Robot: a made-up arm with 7 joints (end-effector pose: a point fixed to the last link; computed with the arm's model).
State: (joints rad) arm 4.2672 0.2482 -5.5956 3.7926 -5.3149 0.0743 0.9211
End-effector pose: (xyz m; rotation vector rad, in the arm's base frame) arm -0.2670 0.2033 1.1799 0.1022 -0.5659 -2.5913
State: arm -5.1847 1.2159 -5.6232 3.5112 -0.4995 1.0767 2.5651
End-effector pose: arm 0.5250 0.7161 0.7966 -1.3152 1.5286 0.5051
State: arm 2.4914 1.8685 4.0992 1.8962 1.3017 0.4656 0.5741
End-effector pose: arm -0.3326 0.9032 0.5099 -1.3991 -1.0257 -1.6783
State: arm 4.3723 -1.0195 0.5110 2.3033 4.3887 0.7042 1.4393
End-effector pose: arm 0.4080 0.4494 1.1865 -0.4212 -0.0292 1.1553
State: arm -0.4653 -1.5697 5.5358 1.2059 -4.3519 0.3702 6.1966
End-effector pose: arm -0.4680 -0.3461 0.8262 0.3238 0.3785 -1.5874
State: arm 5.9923 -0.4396 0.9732 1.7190 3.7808 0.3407 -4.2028
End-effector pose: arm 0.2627 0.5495 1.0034 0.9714 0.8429 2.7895
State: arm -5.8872 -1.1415 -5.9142 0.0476 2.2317 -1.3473 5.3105
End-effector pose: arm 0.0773 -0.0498 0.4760 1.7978 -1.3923 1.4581
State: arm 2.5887 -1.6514 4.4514 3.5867 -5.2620 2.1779 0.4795
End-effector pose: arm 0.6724 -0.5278 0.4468 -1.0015 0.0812 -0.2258
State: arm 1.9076 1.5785 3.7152 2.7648 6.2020 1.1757 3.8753
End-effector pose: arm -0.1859 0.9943 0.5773 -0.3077 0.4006 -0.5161
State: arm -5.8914 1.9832 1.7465 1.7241 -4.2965 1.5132 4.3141
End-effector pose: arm 0.4083 0.8281 0.2828 -0.2068 0.8255 -0.1390
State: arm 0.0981 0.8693 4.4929 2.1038 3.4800 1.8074 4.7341
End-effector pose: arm 0.6366 -0.3401 1.0302 -0.7351 -1.1280 -2.5088
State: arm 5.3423 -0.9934 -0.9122 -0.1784 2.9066 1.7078 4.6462
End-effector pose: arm 0.0161 -0.2988 0.3754 0.5992 1.0524 -2.4955
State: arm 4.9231 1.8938 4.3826 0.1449 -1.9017 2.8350 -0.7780
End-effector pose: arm -0.1979 -0.1731 0.5274 1.6570 -0.4215 0.8972
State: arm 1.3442 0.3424 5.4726 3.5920 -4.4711 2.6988 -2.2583
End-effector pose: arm -0.2120 0.2511 1.0096 -2.1028 2.1490 0.2444
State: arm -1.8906 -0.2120 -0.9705 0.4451 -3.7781 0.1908 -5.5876
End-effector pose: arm -0.3982 -0.0872 0.2369 2.5836 0.2591 -0.9044
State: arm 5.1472 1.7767 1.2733 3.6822 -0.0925 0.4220 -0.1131
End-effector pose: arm 0.0497 -0.9553 0.2660 0.9377 -2.1423 1.8910
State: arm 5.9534 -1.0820 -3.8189 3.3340 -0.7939 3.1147 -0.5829
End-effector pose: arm -0.5706 0.2541 0.7313 1.2067 1.8931 0.4634
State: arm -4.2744 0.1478 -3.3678 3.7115 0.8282 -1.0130 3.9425
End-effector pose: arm -0.2389 0.4018 0.9434 -1.3173 -0.8839 0.4689
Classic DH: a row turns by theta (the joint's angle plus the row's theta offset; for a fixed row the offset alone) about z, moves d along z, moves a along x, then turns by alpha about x. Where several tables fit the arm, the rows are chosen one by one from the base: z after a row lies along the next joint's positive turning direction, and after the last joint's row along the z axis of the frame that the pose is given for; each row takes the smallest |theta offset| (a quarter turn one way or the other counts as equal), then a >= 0, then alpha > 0; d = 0 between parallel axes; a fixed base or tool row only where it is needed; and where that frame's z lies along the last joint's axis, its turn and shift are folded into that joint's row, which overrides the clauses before.
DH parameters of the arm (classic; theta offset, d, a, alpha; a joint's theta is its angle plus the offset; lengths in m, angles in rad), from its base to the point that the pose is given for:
joint 1: 0 0.3353 0 -1.5708
joint 2: 0 0 0 1.5708
joint 3: 0 0.4086 0.0832 1.5708
joint 4: 0 0 0.107 1.5708
joint 5: 0 0.4729 0 1.5708
joint 6: 0 0 0.1077 -1.5708
joint 7: 0 0.1374 0 0

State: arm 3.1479 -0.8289 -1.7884 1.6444 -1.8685 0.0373 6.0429
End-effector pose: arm 0.4227 0.6977 0.6545 -0.5749 -2.2674 -2.0581
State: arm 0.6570 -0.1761 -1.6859 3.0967 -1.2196 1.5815 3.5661
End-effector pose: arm -0.2214 -0.2145 1.2862 1.9117 0.4607 -1.2731
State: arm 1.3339 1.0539 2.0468 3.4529 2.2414 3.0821 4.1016
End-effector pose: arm 0.3457 0.5280 0.6647 1.7257 1.4407 -1.4649
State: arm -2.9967 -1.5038 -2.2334 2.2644 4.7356 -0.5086 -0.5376
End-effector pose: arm 0.7746 0.5541 0.2554 -1.0756 -1.8522 -2.1651
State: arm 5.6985 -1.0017 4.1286 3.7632 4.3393 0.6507 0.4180
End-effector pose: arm -0.3440 0.6065 0.9839 -1.1430 -0.9896 -1.2587
